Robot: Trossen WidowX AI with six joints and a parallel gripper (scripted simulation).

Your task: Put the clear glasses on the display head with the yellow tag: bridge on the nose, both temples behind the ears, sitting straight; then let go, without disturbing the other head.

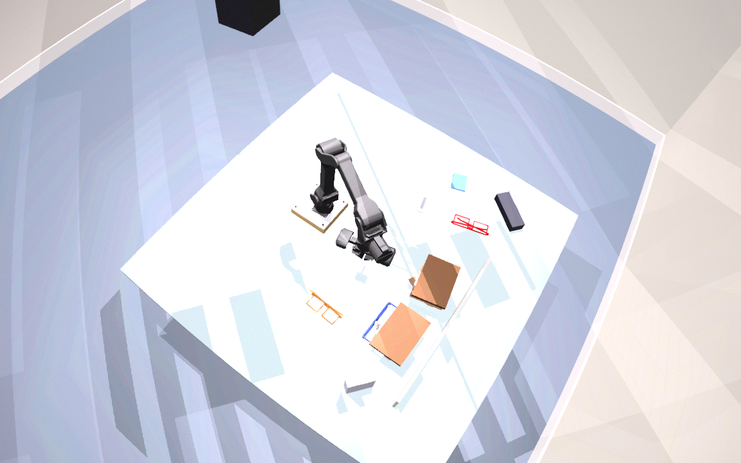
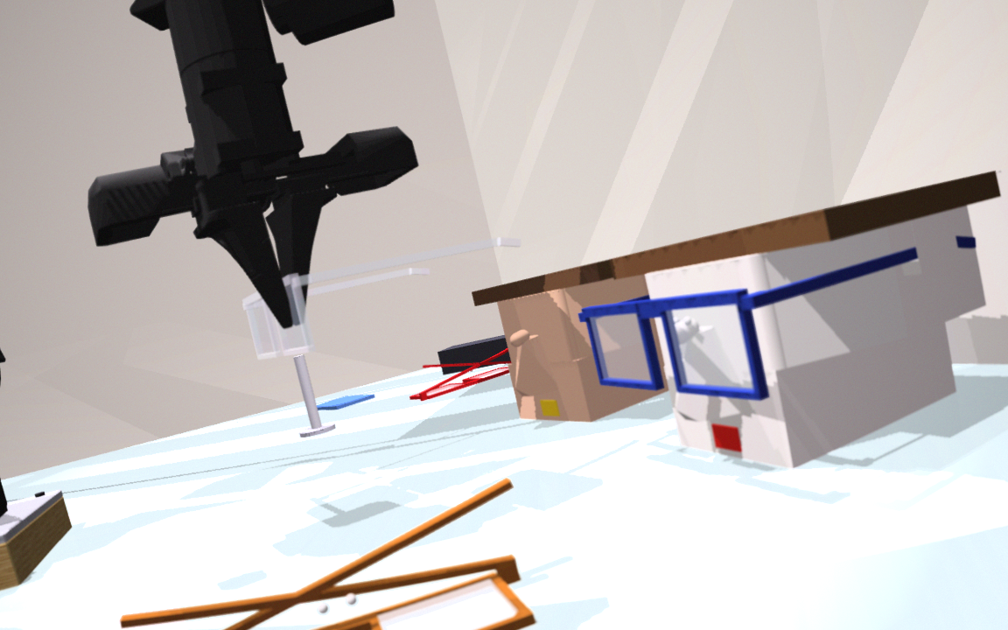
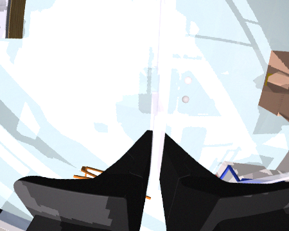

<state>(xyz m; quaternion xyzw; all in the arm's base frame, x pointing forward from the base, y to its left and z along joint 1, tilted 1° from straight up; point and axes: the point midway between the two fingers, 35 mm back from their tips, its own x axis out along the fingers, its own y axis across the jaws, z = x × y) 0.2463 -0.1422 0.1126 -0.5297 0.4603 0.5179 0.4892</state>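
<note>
My gripper tip is 220 mm short of the tan display head, 60 mm to the right of it and 60 mm above it. From my gripper tip the other things lie so: block: 360 mm to the right, 190 mm ahead, 60 mm below; then white post: 360 mm to the left, 90 mm below, 60 mm ahead; then white head: 200 mm ahead, 160 mm to the right, 60 mm below.
</note>
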